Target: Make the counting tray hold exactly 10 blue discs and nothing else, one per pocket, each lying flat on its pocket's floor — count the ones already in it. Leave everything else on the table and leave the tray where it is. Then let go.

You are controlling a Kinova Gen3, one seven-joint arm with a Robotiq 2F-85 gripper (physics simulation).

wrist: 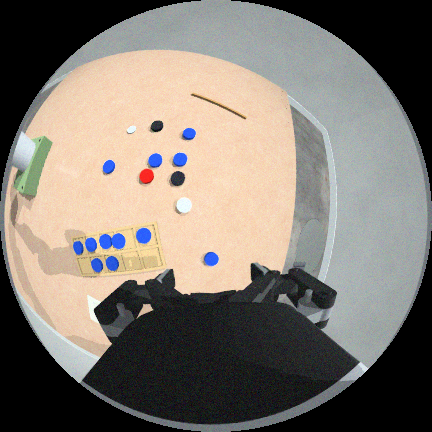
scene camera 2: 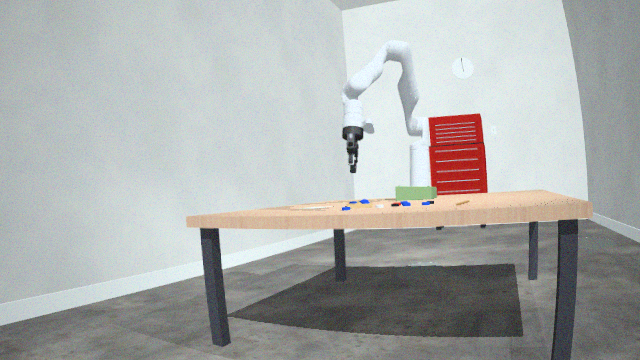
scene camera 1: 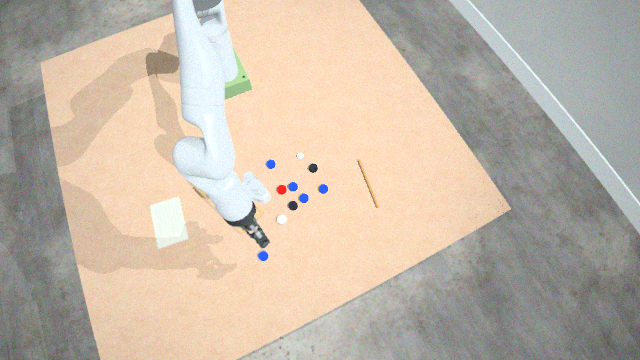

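My gripper is open and empty, well above the table. A loose blue disc lies below it, right of the counting tray. In the wrist view the tray's upper row holds several blue discs; one disc sits off-centre, overlapping its left neighbour, perhaps on the divider. The lower row holds two blue discs; its leftmost and two right pockets look empty. More blue discs lie beyond.
A red disc, black discs and white discs lie among the loose blue ones. A thin wooden stick lies farther off. A paper sheet lies beside the tray. The arm stands on a green base.
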